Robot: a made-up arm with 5 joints.
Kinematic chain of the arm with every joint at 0, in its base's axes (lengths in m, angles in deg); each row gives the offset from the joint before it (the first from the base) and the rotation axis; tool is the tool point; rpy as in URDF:
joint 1: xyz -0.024 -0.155 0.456 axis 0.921 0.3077 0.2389
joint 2: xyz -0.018 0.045 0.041 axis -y
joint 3: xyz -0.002 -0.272 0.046 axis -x
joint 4: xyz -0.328 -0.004 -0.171 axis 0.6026 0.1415 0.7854
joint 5: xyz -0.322 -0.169 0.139 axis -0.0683 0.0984 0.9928
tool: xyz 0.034 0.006 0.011 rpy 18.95 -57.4 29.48
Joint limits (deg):
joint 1: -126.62..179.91
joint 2: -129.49..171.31
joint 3: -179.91..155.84
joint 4: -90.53..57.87
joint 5: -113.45..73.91
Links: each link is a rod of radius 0.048 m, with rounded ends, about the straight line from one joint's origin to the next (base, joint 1, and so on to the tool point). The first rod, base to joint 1, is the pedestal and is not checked.
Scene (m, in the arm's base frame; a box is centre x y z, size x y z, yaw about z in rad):
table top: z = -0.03
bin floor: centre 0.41 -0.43 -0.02 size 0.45 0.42 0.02 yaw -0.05
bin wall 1: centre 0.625 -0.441 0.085 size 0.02 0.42 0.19 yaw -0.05
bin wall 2: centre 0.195 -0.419 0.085 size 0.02 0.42 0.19 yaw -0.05
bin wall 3: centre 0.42 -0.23 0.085 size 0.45 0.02 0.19 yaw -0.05
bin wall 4: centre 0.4 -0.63 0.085 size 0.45 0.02 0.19 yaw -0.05
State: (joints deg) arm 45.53 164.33 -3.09 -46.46 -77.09
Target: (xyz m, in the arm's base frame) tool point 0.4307 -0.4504 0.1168
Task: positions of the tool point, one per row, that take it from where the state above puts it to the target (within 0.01 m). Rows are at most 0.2 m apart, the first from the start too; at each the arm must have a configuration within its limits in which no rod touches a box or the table.
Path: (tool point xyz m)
1: 0.5888 -0.0591 0.2182
2: 0.6091 -0.1179 0.3024
3: 0.6141 -0.1523 0.3983
4: 0.6038 -0.1591 0.4974
5: 0.5796 -0.1377 0.5903
6: 0.5436 -0.0900 0.6678
7: 0.5829 -0.2022 0.5242
8: 0.5719 -0.3030 0.3755
9: 0.5175 -0.3865 0.2360
10: 0.4307 -0.4504 0.1168

